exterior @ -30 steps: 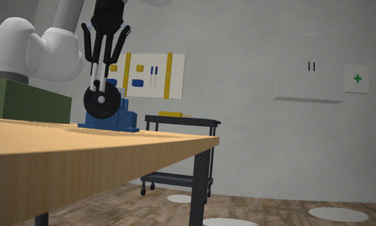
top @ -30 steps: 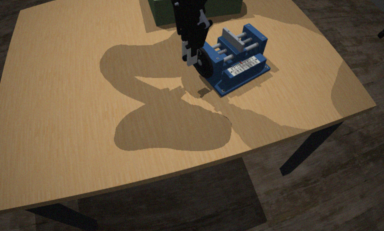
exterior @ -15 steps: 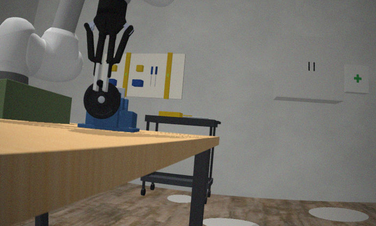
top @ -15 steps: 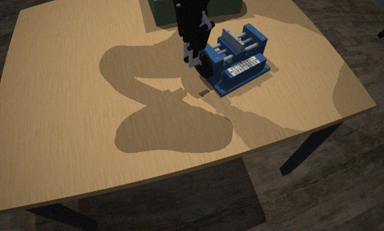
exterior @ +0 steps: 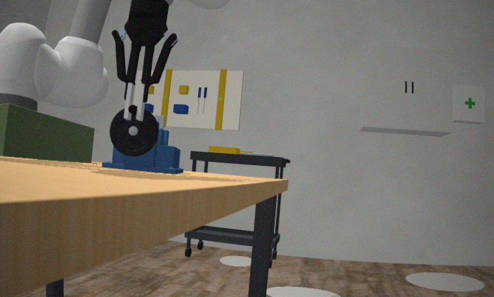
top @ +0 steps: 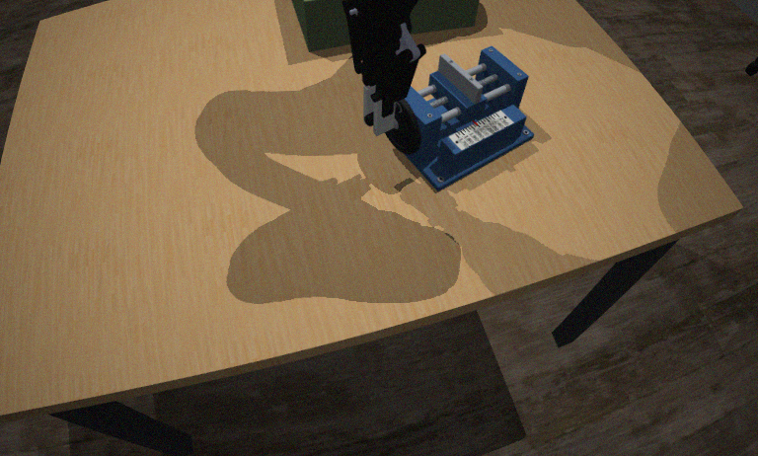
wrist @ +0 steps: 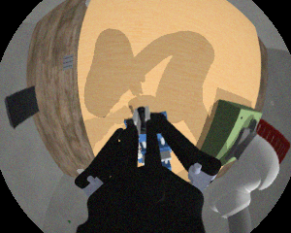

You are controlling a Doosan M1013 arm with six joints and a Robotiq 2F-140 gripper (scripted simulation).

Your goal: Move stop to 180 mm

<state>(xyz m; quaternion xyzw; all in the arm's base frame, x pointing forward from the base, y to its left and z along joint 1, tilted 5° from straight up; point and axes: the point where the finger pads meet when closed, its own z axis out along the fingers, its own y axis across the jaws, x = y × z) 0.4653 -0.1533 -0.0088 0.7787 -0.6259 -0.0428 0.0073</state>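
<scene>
My gripper is now 20 mm to the right of the handwheel, 20 mm above it and 10 mm past it. Also, from my hand: stop plate 140 mm to the left, 40 mm below, 20 mm behind.
</scene>
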